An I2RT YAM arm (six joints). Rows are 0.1 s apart.
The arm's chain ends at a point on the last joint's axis. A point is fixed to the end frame.
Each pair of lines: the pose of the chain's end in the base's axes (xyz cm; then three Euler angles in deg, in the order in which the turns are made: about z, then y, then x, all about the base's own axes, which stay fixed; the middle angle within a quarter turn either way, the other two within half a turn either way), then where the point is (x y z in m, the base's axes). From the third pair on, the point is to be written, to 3 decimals.
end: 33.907 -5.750 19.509 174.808 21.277 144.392
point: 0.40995 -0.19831 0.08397
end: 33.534 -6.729 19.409 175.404 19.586 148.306
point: 0.40062 -0.20137 0.07178
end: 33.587 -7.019 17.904 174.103 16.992 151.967
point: 0.394 -0.197 0.046
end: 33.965 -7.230 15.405 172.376 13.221 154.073
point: 0.388 -0.196 0.014
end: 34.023 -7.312 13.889 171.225 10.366 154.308
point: 0.380 -0.197 -0.004
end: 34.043 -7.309 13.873 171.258 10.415 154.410
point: 0.381 -0.196 -0.004
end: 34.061 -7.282 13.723 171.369 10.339 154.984
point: 0.380 -0.195 -0.007
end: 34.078 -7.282 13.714 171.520 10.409 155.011
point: 0.381 -0.195 -0.007
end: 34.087 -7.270 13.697 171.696 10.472 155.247
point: 0.381 -0.194 -0.008
